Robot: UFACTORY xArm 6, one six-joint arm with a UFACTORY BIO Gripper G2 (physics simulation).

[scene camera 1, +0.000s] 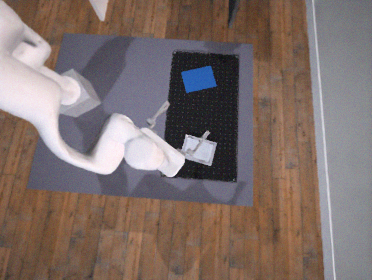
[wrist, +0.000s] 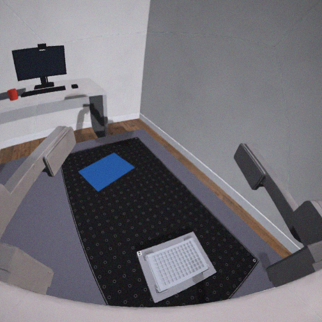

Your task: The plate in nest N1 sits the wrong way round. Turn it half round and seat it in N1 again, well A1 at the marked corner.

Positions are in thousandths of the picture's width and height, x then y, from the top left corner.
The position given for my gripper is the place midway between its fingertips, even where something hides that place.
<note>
I see my gripper (scene camera 1: 507, 416), a clear well plate (wrist: 530, 828), a grey nest (wrist: 455, 843) and a blue rectangle (wrist: 315, 539).
My gripper also shows in the wrist view (wrist: 495, 439).
</note>
